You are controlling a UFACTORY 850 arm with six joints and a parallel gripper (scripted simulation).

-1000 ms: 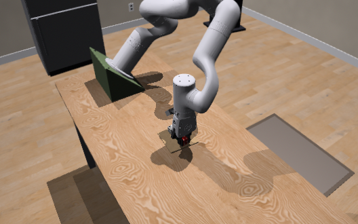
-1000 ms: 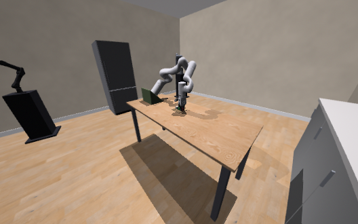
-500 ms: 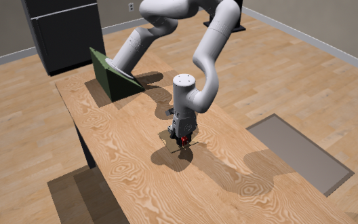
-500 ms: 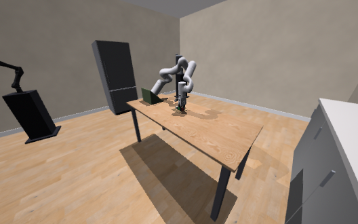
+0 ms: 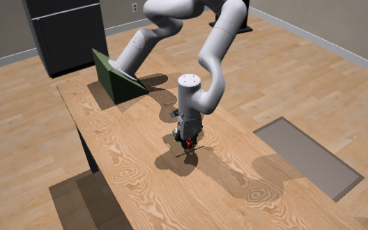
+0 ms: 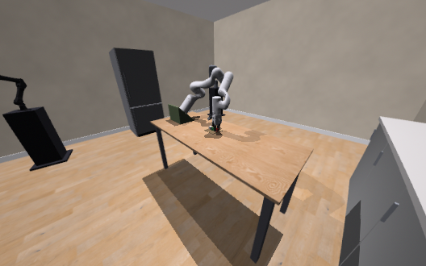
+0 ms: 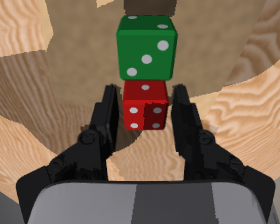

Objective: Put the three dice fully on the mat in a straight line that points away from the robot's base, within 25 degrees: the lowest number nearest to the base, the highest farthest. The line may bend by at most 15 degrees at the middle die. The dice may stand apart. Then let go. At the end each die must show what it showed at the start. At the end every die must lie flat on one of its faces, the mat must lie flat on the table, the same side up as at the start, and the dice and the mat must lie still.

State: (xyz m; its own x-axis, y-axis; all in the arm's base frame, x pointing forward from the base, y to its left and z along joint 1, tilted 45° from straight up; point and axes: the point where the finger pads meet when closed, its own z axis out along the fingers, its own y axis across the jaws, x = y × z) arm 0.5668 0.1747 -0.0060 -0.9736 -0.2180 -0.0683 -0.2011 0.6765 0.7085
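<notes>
Now: the red die 1 cm below my hand. Round my hand: green die 4 cm behind, 1 cm to the right, 1 cm below; tan mat 4 cm behind, 3 cm below, 1 cm to the right; white die 9 cm behind, 2 cm to the right, 1 cm below.
</notes>
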